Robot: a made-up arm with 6 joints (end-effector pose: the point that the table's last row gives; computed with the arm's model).
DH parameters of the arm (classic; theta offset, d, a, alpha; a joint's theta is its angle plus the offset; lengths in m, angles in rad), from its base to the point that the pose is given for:
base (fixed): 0.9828 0 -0.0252 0
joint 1: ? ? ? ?
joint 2: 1.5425 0 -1.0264 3.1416
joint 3: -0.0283 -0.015 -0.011 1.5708
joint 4: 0 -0.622 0.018 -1.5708
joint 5: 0 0.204 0.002 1.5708
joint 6: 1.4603 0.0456 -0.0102 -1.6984
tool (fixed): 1.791 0.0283 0 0
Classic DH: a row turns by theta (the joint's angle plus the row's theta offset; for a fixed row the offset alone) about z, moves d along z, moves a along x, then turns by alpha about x.
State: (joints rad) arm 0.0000 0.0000 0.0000 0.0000 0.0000 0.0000
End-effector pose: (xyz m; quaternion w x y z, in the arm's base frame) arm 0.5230 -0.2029 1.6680 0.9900 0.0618 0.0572 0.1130
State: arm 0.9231 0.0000 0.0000 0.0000 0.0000 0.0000
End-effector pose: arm 0.4551 0.2975 1.6680 0.8361 0.0298 0.0787 0.5421
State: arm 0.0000 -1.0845 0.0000 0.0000 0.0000 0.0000
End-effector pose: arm -0.6952 -0.2029 1.5979 0.8775 -0.0054 -0.4619 0.1287
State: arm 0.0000 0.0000 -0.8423 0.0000 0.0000 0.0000
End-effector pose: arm 0.3441 -0.2029 1.2285 0.8801 0.1026 0.4570 0.0779
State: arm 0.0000 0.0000 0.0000 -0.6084 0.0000 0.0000
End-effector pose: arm 0.5230 -0.1727 1.5538 0.9261 0.3555 0.0208 0.1249
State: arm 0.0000 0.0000 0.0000 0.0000 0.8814 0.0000
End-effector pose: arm 0.5174 -0.2029 1.6258 0.9198 0.0077 -0.3706 0.1285
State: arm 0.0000 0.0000 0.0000 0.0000 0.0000 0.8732
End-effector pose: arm 0.5230 -0.1832 1.6522 0.9233 -0.3627 0.0996 0.0782
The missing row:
joint 1: -0.9828 0.622 -0.014 -1.5708
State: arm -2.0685 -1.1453 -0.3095 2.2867 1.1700 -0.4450
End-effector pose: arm 0.4333 0.5547 1.5837 0.4396 -0.5783 0.6331 -0.2674
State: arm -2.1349 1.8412 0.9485 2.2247 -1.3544 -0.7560
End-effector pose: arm -0.6784 -1.3899 -0.0146 0.0256 -0.0226 -0.7542 0.6558
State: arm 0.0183 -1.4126 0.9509 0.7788 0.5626 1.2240
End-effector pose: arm -1.5342 -0.1855 1.0911 0.0893 -0.2671 -0.6011 -0.7479
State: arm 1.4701 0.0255 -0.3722 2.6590 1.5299 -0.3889
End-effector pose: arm -0.1260 0.5849 1.5662 0.3604 0.4906 0.2381 -0.7568
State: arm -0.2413 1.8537 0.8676 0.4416 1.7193 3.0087
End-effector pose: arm 1.2841 -0.5420 -0.1589 0.0756 -0.9213 -0.0405 -0.3794
